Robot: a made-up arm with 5 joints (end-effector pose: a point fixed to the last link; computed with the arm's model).
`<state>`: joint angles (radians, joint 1 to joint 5).
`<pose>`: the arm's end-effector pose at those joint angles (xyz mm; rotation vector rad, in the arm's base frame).
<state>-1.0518 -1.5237 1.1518 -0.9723 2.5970</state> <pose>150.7 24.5 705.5 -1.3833 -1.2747 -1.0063</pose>
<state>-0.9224 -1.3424 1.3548 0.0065 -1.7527</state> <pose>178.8 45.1 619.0 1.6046 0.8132 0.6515</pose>
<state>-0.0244 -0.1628 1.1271 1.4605 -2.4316</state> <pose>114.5 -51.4 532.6 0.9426 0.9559 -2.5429</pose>
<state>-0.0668 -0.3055 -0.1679 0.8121 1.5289</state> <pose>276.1 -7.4 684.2 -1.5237 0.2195 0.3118</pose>
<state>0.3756 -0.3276 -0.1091 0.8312 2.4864</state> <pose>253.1 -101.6 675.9 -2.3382 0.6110 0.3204</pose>
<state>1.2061 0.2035 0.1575 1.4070 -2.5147</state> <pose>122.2 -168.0 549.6 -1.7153 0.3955 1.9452</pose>
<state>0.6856 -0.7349 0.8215 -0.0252 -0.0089</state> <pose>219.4 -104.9 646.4 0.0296 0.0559 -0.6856</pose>
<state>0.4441 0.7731 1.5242 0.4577 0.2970</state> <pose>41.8 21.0 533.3 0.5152 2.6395 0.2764</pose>
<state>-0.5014 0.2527 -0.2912 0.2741 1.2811</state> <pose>315.9 104.4 622.1 -1.3056 -0.1221 0.5795</pose>
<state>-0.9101 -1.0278 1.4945 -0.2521 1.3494</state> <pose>152.6 54.4 544.6 -1.3412 -0.4463 0.9052</pose>
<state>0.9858 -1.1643 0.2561 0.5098 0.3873</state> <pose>151.3 -75.2 760.7 -0.5476 -0.1736 -1.0371</pose>
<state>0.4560 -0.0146 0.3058 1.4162 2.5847</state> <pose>188.2 -87.4 568.5 -1.4804 0.8971 1.7313</pose>
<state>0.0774 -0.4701 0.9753 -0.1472 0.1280</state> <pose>246.1 -20.2 584.2 -0.1127 0.3622 -0.0536</pose>
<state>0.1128 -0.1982 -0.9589 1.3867 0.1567</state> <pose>246.1 -25.2 785.6 -0.1429 0.2376 -0.0941</pose>
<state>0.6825 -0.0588 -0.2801 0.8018 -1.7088</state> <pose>255.8 -175.8 692.2 1.7609 -0.2461 -0.8943</pose>
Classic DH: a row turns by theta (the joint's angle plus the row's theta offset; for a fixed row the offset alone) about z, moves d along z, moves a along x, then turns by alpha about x. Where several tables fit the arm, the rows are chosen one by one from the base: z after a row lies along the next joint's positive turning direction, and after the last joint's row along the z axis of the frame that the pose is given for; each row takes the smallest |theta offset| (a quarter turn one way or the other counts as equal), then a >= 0, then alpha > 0; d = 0 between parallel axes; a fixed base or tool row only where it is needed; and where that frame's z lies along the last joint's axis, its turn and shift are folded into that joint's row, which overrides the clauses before.
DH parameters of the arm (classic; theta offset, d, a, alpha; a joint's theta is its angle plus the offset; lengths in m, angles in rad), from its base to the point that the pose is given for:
base (fixed): -0.1974 0 0.102 3.1416
joint 1: -0.1974 -0.58 0 1.5708
joint 2: -1.3045 0 0.114 0
joint 3: 1.4572 0 0.1315 0
joint 4: 1.4181 -0.01 0.01 -1.5708
joint 5: -1.5708 -0.07 0.02 1.5708
tool (fixed): -1.5708 0.01 0 0

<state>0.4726 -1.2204 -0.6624 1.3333 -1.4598</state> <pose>38.6 -8.5 821.7 1.2650 -0.7609 0.0175</pose>
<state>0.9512 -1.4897 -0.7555 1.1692 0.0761</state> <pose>28.5 98.7 793.7 -0.5750 -0.9607 -0.8952</pose>
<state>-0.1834 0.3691 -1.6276 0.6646 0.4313</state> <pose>284.4 26.8 820.8 -0.3629 -0.6200 0.0474</pose>
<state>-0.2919 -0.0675 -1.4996 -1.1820 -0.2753</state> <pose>75.5 -20.6 843.7 0.4763 -2.7177 0.4577</pose>
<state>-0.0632 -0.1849 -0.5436 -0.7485 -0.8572</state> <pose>214.6 -17.2 836.0 0.7379 -1.3610 0.6799</pose>
